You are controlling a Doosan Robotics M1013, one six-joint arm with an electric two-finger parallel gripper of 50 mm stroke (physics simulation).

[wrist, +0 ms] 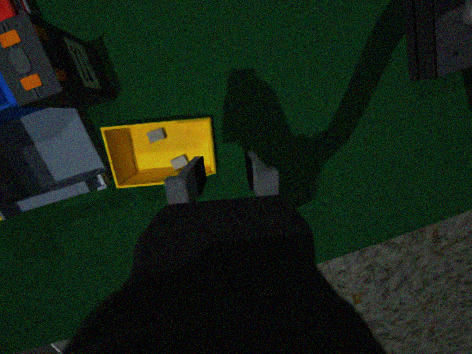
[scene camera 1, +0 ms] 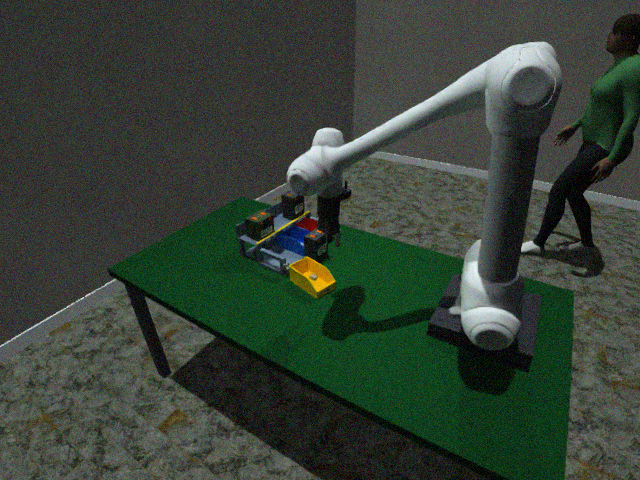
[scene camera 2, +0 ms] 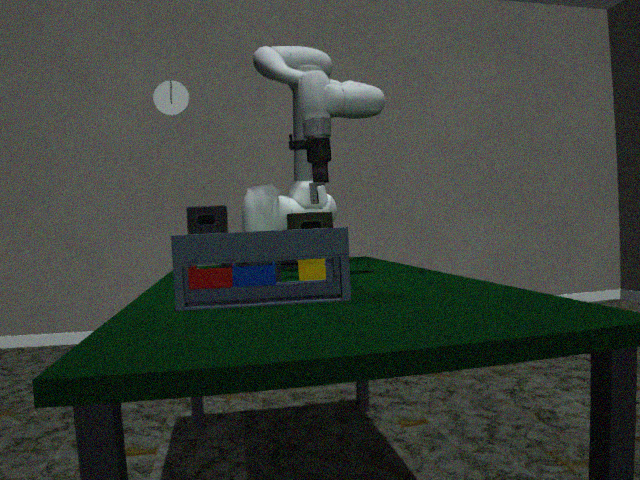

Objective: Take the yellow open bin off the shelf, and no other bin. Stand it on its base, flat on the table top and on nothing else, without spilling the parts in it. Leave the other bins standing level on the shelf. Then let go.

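Places are measured from the arm's base along level axes (x ahead, y left, z up), in millimetres.
Pixels of known places: gripper, fingertip midpoint: (wrist: 225, 166) (scene camera 1: 333, 244) (scene camera 2: 314, 203).
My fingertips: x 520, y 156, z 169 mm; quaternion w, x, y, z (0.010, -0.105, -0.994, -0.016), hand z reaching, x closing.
Note:
For each thing: its middle in the pictures, then the offset to it from my fingertips. "pt": a spot on its surface instead. Level surfaces: height alone.
- yellow bin at the middle of its body: (wrist: 166, 150) (scene camera 2: 318, 269) (scene camera 1: 312, 276) dx +108, dy -11, dz -197 mm
- green table top at its surface level: dz -235 mm
- blue bin at the middle of its body: (scene camera 2: 254, 278) (scene camera 1: 297, 240) dx +327, dy -202, dz -192 mm
- red bin at the middle of its body: (scene camera 2: 214, 280) (scene camera 1: 309, 231) dx +332, dy -302, dz -192 mm
- shelf at a spot on its surface: (scene camera 2: 258, 248) pt dx +507, dy -191, dz -110 mm
- dark box at the middle of its body: (wrist: 62, 71) (scene camera 2: 264, 265) (scene camera 1: 316, 246) dx +201, dy -173, dz -169 mm
- yellow bar at the middle of its body: (scene camera 1: 285, 226) dx +384, dy -183, dz -128 mm
The yellow bin (scene camera 1: 305, 283) (wrist: 142, 150) stands upright on the green table top (scene camera 1: 222, 294) in front of the shelf, looking level, with a narrow gap to the shelf's corner. Grey parts lie inside it; two (wrist: 157, 135) (wrist: 179, 161) show in the wrist view. In scene camera 2 its yellow back (scene camera 2: 311, 269) shows through the shelf. My gripper (scene camera 1: 337, 240) (scene camera 2: 314, 194) (wrist: 225, 166) is open and empty, above and clear of the bin. The blue bin (scene camera 1: 290, 240) (scene camera 2: 254, 274) and red bin (scene camera 1: 308, 223) (scene camera 2: 210, 277) sit on the shelf (scene camera 2: 258, 248), apparently level.
Two dark boxes (scene camera 1: 259, 226) (scene camera 1: 293, 206) stand on top of the shelf. Another dark box (scene camera 1: 315, 244) (wrist: 32, 60) with orange marks stands at the shelf's front, beside the blue bin. A yellow bar (scene camera 1: 283, 227) crosses the shelf. A person (scene camera 1: 610, 113) is beyond the table.

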